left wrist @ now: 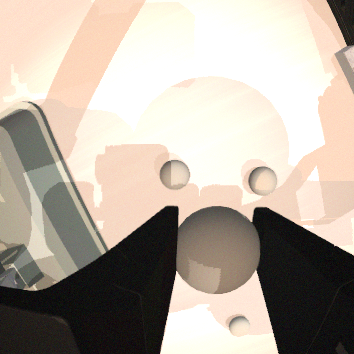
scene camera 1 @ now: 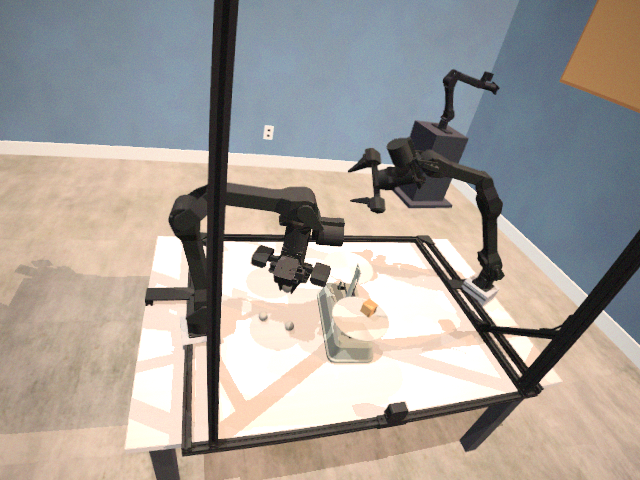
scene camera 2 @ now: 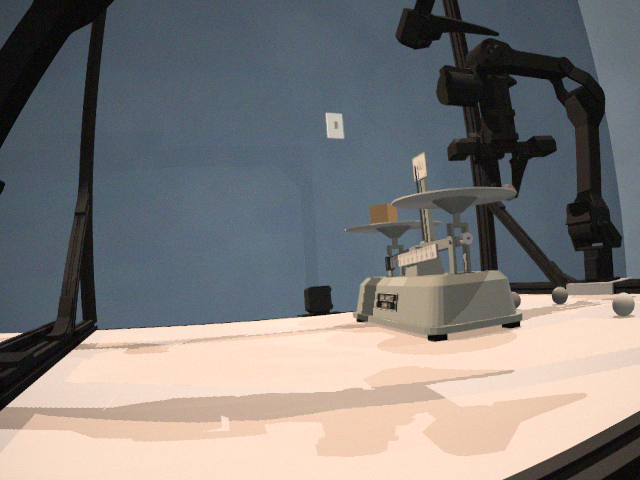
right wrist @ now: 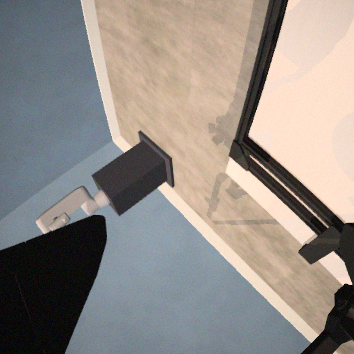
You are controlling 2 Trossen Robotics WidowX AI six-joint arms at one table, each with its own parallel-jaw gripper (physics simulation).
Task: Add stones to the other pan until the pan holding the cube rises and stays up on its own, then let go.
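Pixels of known places: left gripper, fingertip midpoint: [left wrist: 215, 218] [scene camera 1: 286, 291]; right gripper, fingertip midpoint: [scene camera 1: 349, 186] [right wrist: 230, 233]; left arm's base at its link origin: [scene camera 1: 199, 327] [scene camera 2: 599, 280]; right arm's base at its link origin: [scene camera 1: 482, 284].
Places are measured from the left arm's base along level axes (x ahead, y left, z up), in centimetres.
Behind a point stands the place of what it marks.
Observation:
A balance [scene camera 1: 351, 355] {x 37.6, y -18.3, z 1.0 cm} [scene camera 2: 439, 304] {x 49.0, y 5.5, z 1.7 cm} [left wrist: 55, 200] {x 34.6, y -8.1, z 1.8 cm} stands on the table. The orange cube [scene camera 1: 368, 308] {x 40.5, y -14.6, z 15.0 cm} [scene camera 2: 383, 213] {x 42.6, y -12.2, z 13.9 cm} rests on the lower pan [scene camera 1: 351, 328] {x 34.8, y -17.9, z 12.3 cm} [scene camera 2: 359, 228] {x 44.7, y -15.7, z 12.1 cm}. The other pan [scene camera 1: 361, 268] {x 47.1, y 2.2, z 13.5 cm} [scene camera 2: 429, 198] {x 47.6, y 3.6, z 13.3 cm} is higher, and no stones show on it. My left gripper [scene camera 1: 287, 289] {x 20.7, y -5.8, z 15.9 cm} [scene camera 2: 509, 189] {x 20.7, y -5.8, z 15.9 cm} [left wrist: 215, 218] {x 20.7, y -5.8, z 15.9 cm} is shut on a grey round stone, above the table left of the balance in scene camera 1. Loose stones lie below: one stone [scene camera 1: 263, 316] {x 17.9, y 0.6, z 0.2 cm} [left wrist: 263, 180] {x 18.1, y 1.0, z 0.5 cm}, another [scene camera 1: 288, 326] {x 24.0, y -4.4, z 0.1 cm} [left wrist: 175, 174] {x 24.3, y -3.8, z 0.5 cm}, and a third [scene camera 2: 622, 304] {x 30.5, y 18.3, z -0.6 cm} [left wrist: 239, 326] {x 28.9, y 16.9, z 0.2 cm}. My right gripper [scene camera 1: 351, 185] {x 45.8, y 18.9, z 32.2 cm} is open, raised beyond the table's far edge.
A black frame rail [scene camera 1: 310, 436] {x 20.3, y -34.8, z -2.7 cm} borders the table, and a tall black post [scene camera 1: 219, 155] {x -1.0, y -31.7, z 64.0 cm} crosses scene camera 1 near the left arm. A small black box [scene camera 1: 396, 411] {x 40.3, y -37.3, z 3.2 cm} [scene camera 2: 317, 299] {x 42.4, y -35.2, z 1.0 cm} sits on the rail. A dark pedestal [scene camera 1: 436, 165] [right wrist: 132, 177] stands beyond the table.

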